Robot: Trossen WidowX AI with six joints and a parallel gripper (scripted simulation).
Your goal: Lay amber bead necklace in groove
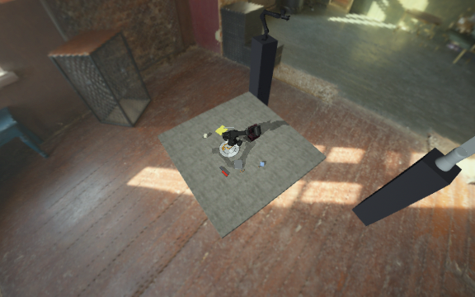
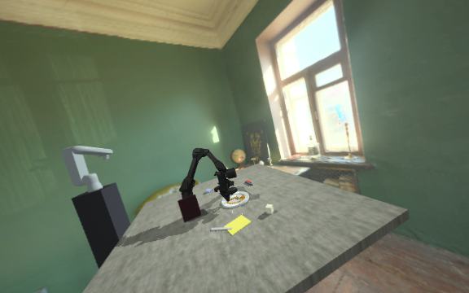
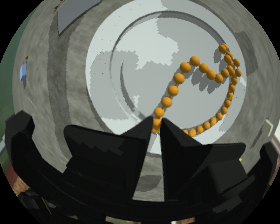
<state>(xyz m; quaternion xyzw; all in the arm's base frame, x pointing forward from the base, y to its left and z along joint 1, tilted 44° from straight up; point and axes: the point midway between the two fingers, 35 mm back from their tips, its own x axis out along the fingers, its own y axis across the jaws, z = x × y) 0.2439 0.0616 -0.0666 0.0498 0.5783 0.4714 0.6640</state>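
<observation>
Right now the board is 5 cm ahead of my gripper tip, 1 cm to the left of it and 1 cm below it. From my gripper tip the other things lie so: grey square 6 cm ahead, 22 cm to the left, 1 cm below; white stick 8 cm behind, 24 cm to the right, 1 cm below; yellow card 26 cm to the right, 1 cm below.
</observation>
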